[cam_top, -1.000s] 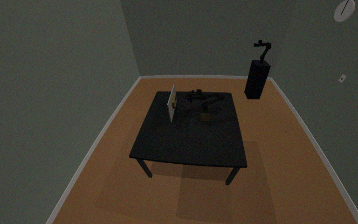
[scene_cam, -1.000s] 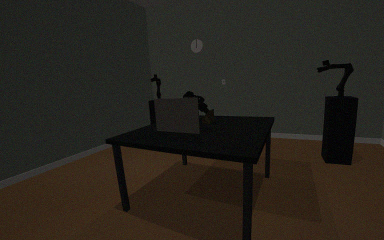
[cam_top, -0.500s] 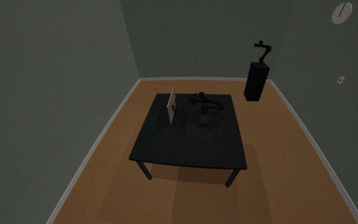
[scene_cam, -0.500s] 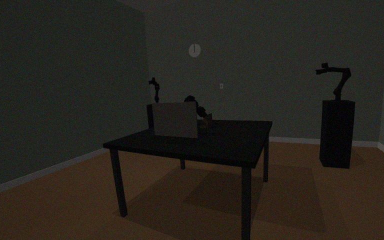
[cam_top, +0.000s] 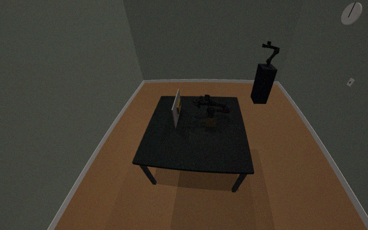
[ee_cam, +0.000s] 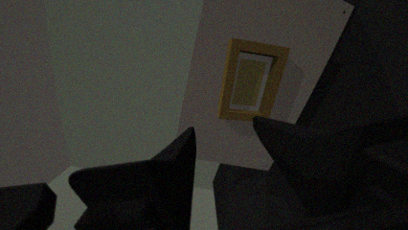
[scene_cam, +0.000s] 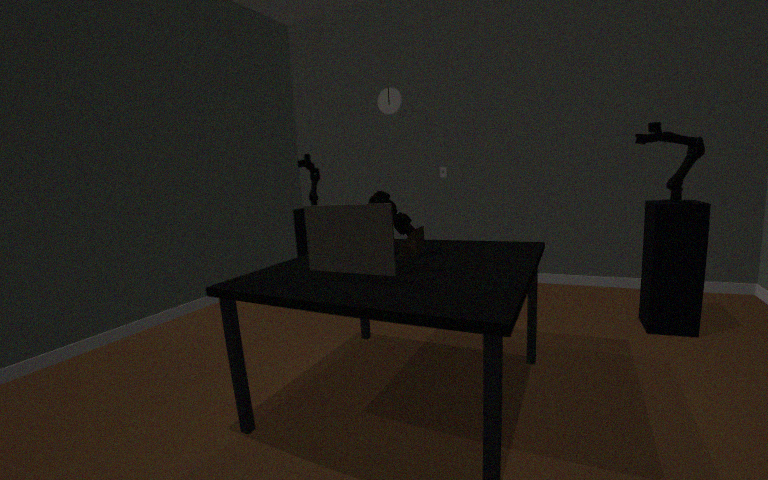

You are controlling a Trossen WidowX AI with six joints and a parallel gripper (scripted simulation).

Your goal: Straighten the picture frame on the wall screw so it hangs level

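The picture frame lies 190 mm ahead of my gripper tip, 40 mm to the right of it and 90 mm below it. Round my gripper tip: wall panel 200 mm ahead, 30 mm to the right, 110 mm below.
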